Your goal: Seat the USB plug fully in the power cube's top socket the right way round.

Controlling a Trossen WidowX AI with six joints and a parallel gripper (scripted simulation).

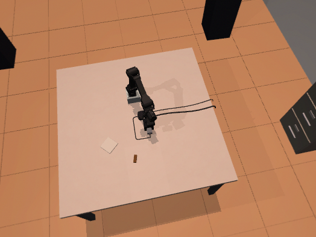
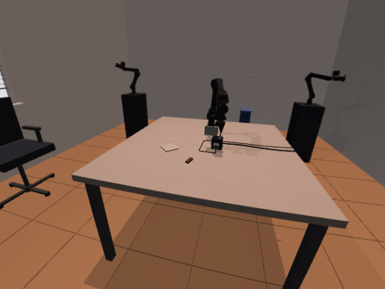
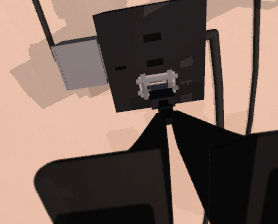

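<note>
Now: gripper tip 20 mm above the dark USB plug. From my gripper tip the other things lie so: white flat pad 350 mm to the right, 120 mm below, 110 mm ahead; small brown block 260 mm ahead, 160 mm to the right, 120 mm below; metal socket frame 50 mm below.
</note>
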